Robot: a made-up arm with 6 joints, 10 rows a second.
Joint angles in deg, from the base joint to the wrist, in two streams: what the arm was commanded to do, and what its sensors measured. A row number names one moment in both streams.
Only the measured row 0 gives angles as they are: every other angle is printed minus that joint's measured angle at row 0.
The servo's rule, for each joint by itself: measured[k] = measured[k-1] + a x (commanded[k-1-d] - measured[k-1]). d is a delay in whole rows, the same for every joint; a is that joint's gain. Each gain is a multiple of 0.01, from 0.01 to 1. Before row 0 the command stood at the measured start. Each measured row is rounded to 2 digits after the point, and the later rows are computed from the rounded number. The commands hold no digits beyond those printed.
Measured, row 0:
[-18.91, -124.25, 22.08, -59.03, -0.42, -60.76]
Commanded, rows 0 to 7:
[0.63, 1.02, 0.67, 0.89, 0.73, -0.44]
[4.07, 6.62, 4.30, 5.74, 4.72, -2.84]
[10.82, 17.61, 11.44, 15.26, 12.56, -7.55]
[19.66, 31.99, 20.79, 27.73, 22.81, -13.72]
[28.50, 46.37, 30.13, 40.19, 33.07, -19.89]
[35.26, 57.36, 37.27, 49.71, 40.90, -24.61]
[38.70, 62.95, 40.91, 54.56, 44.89, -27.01]
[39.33, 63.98, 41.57, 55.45, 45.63, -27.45]
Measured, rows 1 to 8:
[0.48, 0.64, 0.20, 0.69, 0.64, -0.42]
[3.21, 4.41, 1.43, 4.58, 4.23, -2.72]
[8.99, 12.73, 4.43, 12.80, 11.56, -7.31]
[17.10, 24.86, 9.34, 24.30, 21.46, -13.40]
[25.76, 38.41, 15.58, 36.54, 31.68, -19.57]
[32.98, 50.35, 22.09, 46.68, 39.79, -24.36]
[37.33, 58.29, 27.74, 52.75, 44.28, -26.88]
[38.85, 61.87, 31.89, 54.83, 45.47, -27.42]
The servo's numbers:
d 0
a 0.76 0.63 0.30 0.77 0.88 0.95

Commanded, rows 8 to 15:
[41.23, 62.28, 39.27, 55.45, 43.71, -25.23]
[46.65, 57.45, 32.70, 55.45, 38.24, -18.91]
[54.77, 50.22, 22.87, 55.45, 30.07, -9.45]
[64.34, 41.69, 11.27, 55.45, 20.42, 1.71]
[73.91, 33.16, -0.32, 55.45, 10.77, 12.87]
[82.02, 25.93, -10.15, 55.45, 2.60, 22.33]
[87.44, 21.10, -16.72, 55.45, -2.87, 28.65]
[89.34, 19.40, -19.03, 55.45, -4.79, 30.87]
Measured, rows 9 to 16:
[40.66, 62.13, 34.10, 55.31, 43.92, -25.34]
[45.21, 59.18, 33.68, 55.42, 38.92, -19.23]
[52.48, 53.54, 30.44, 55.44, 31.13, -9.94]
[61.49, 46.07, 24.69, 55.45, 21.71, 1.13]
[70.93, 37.94, 17.19, 55.45, 12.08, 12.28]
[79.36, 30.37, 8.99, 55.45, 3.74, 21.83]
[85.50, 24.53, 1.28, 55.45, -2.08, 28.31]
[88.42, 21.30, -4.81, 55.45, -4.46, 30.74]

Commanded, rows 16 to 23:
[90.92, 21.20, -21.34, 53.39, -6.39, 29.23]
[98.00, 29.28, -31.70, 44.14, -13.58, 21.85]
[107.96, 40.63, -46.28, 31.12, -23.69, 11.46]
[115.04, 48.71, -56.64, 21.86, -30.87, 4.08]
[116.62, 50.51, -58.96, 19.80, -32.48, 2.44]
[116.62, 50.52, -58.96, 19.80, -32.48, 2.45]
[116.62, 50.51, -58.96, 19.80, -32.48, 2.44]
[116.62, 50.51, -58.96, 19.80, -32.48, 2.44]
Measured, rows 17 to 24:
[90.32, 21.24, -9.77, 53.86, -6.16, 29.31]
[96.16, 26.31, -16.35, 46.38, -12.69, 22.22]
[105.13, 35.33, -25.33, 34.63, -22.37, 12.00]
[112.66, 43.76, -34.72, 24.80, -29.85, 4.48]
[115.67, 48.01, -41.99, 20.95, -32.16, 2.54]
[116.39, 49.59, -47.08, 20.06, -32.44, 2.45]
[116.56, 50.17, -50.64, 19.86, -32.48, 2.44]
[116.61, 50.38, -53.14, 19.81, -32.48, 2.44]

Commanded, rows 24 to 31:
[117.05, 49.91, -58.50, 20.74, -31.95, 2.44]
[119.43, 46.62, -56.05, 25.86, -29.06, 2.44]
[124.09, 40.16, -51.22, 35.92, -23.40, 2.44]
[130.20, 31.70, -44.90, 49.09, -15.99, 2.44]
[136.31, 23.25, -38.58, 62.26, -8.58, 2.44]
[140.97, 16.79, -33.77, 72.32, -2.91, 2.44]
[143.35, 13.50, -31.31, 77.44, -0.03, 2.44]
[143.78, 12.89, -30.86, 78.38, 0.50, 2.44]
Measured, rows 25 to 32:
[116.94, 50.08, -54.75, 20.53, -32.01, 2.44]
[118.83, 47.90, -55.14, 24.63, -29.41, 2.44]
[122.83, 43.02, -53.96, 33.32, -24.12, 2.44]
[128.43, 35.89, -51.24, 45.46, -16.97, 2.44]
[134.42, 27.93, -47.44, 58.40, -9.59, 2.44]
[139.40, 20.91, -43.34, 69.12, -3.71, 2.44]
[142.40, 16.24, -39.73, 75.53, -0.47, 2.44]
[143.45, 14.13, -37.07, 77.72, 0.38, 2.44]

